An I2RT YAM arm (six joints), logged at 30 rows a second.
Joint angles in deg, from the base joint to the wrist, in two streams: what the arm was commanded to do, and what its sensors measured. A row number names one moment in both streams.
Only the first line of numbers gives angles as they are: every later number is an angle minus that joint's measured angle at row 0.
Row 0, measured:
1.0, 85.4, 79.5, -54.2, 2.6, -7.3
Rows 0 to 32, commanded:
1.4, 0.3, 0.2, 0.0, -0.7, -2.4
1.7, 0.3, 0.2, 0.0, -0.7, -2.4
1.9, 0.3, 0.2, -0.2, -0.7, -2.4
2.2, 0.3, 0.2, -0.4, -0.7, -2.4
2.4, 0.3, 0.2, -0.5, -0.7, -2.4
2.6, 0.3, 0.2, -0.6, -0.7, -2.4
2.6, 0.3, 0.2, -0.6, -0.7, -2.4
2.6, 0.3, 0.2, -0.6, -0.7, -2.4
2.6, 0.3, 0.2, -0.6, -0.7, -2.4
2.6, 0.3, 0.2, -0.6, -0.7, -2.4
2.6, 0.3, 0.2, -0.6, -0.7, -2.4
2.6, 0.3, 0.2, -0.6, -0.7, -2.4
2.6, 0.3, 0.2, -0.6, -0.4, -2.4
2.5, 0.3, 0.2, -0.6, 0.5, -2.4
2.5, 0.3, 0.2, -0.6, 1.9, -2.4
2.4, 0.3, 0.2, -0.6, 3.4, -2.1
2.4, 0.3, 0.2, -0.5, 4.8, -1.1
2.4, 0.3, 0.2, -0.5, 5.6, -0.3
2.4, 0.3, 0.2, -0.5, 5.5, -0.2
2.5, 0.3, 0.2, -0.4, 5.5, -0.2
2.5, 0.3, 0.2, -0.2, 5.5, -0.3
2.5, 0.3, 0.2, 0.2, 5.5, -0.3
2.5, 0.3, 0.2, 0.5, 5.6, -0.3
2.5, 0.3, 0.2, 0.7, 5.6, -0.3
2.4, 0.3, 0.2, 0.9, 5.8, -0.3
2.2, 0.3, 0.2, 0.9, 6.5, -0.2
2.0, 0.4, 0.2, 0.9, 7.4, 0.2
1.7, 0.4, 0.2, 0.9, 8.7, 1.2
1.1, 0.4, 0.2, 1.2, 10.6, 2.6
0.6, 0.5, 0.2, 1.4, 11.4, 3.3
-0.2, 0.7, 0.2, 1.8, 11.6, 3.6
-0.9, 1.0, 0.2, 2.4, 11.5, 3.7
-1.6, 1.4, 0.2, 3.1, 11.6, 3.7
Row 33, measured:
0.2, 0.1, 0.0, 2.2, 9.0, 1.4
